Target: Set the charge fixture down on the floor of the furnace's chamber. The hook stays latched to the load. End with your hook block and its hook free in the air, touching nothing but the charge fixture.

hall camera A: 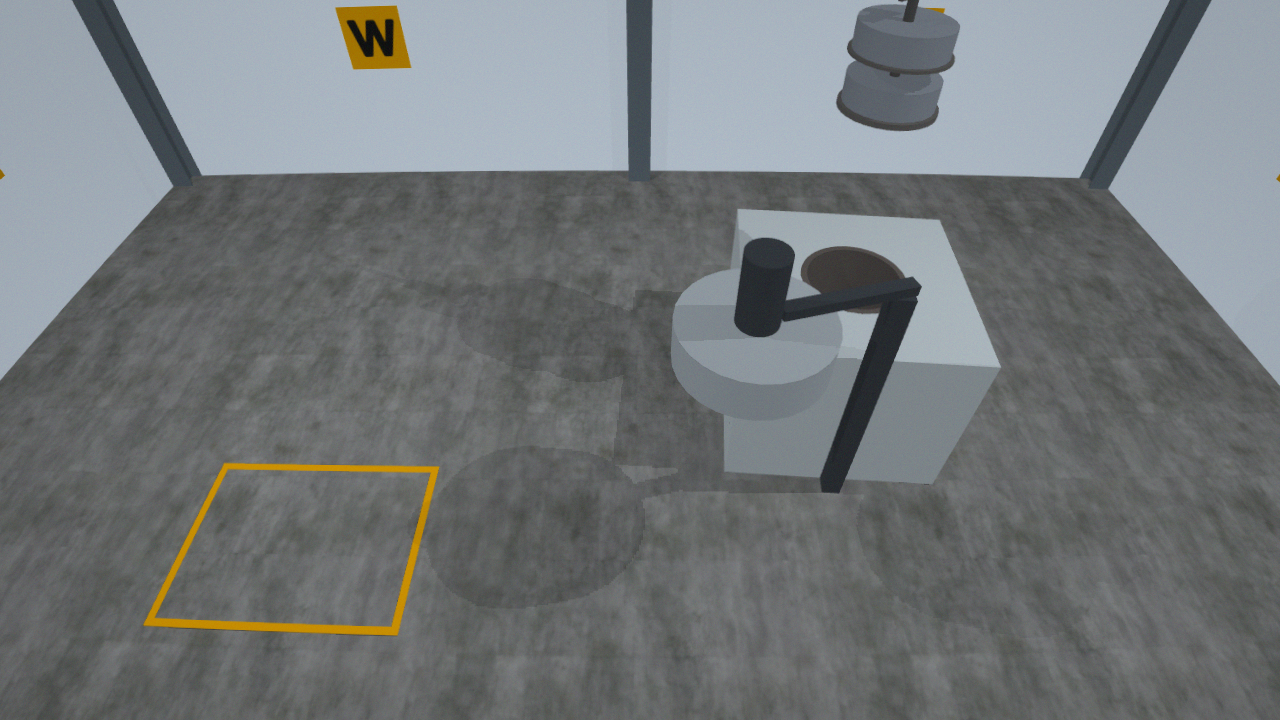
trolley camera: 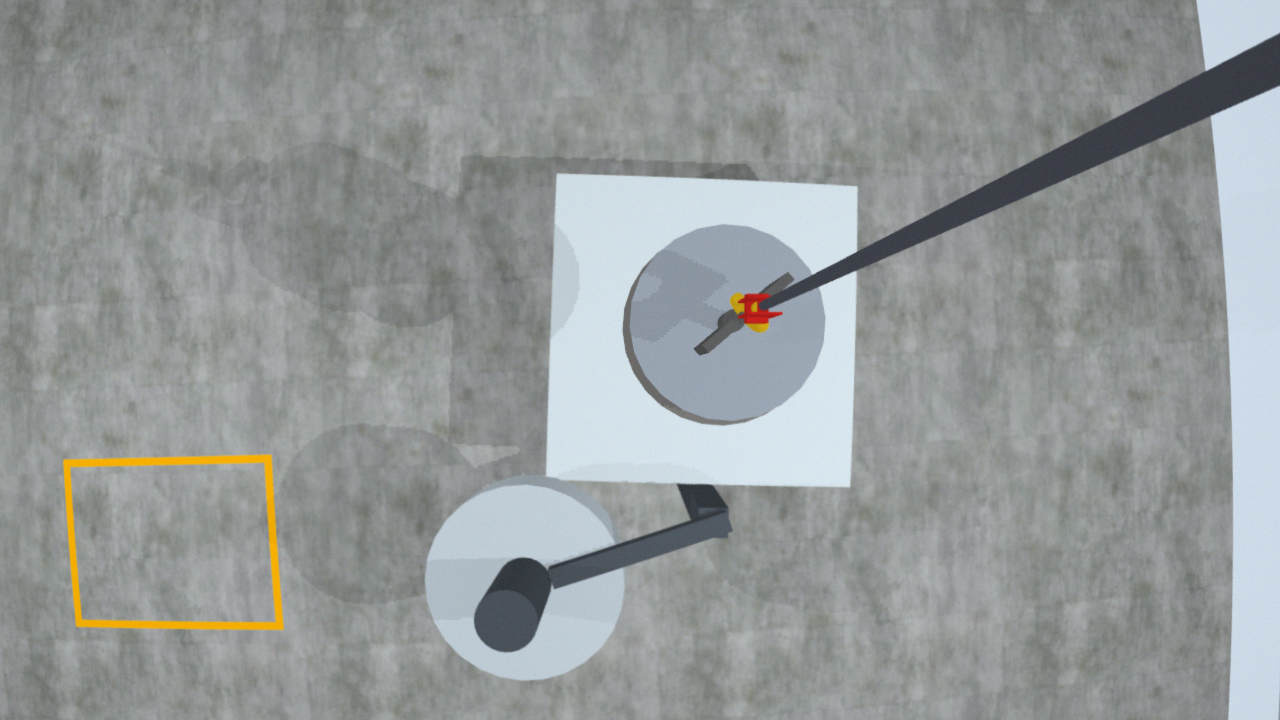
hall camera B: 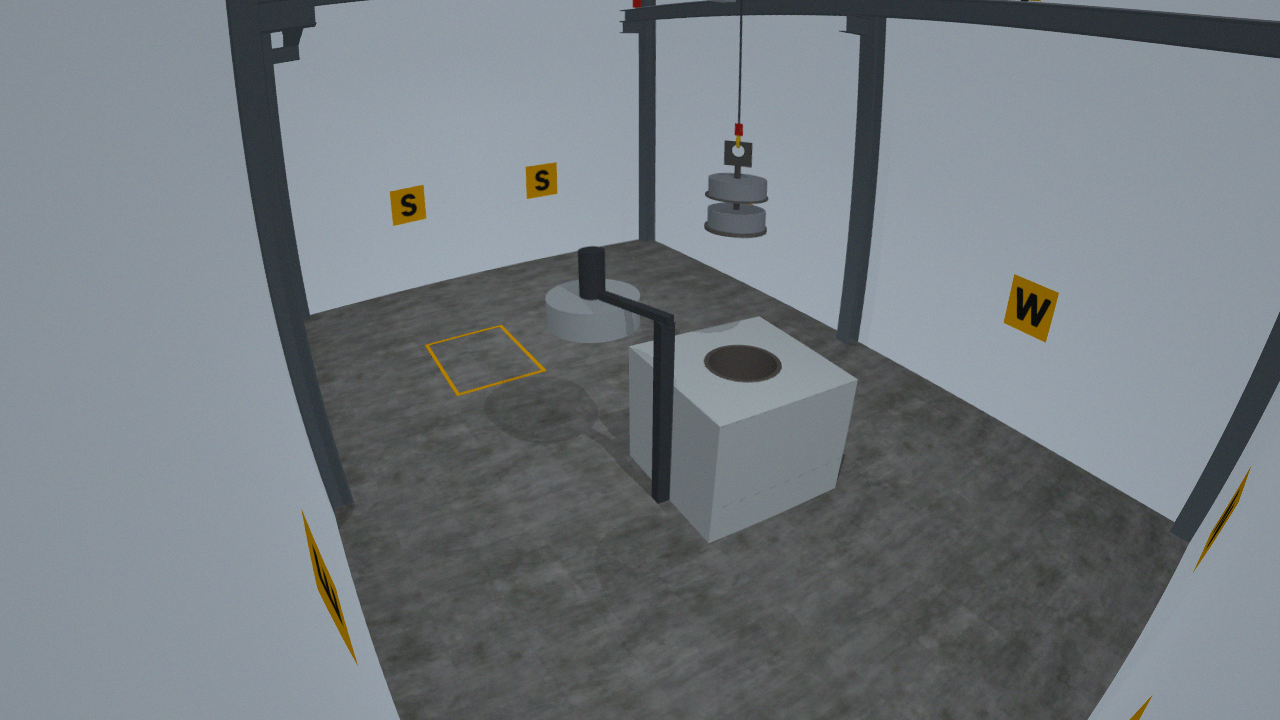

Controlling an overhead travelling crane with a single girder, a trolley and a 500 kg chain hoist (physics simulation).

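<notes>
The charge fixture [hall camera A: 904, 42] [hall camera B: 736, 220] [trolley camera: 716, 385], two grey discs on a rod with a dark eye plate on top, hangs upright in the air, well above the furnace [hall camera A: 787, 447] [hall camera B: 778, 465] [trolley camera: 581, 402]. My hook [hall camera B: 738, 141] [trolley camera: 750, 313], yellow under a red block, is shut through the eye plate; it does not show in hall camera A. The furnace is a white block with a round chamber opening [hall camera A: 854, 273] [hall camera B: 742, 363] in its top. In the trolley camera the fixture covers that opening. The chamber floor is hidden.
A round grey lid [hall camera A: 707, 358] [hall camera B: 563, 313] [trolley camera: 528, 653] with a dark cylinder hangs beside the furnace on a dark post and arm [hall camera A: 872, 385] [hall camera B: 662, 411] [trolley camera: 640, 548]. A yellow outlined square [hall camera A: 268, 626] [hall camera B: 463, 335] [trolley camera: 179, 625] lies on the floor. Steel columns stand along the walls.
</notes>
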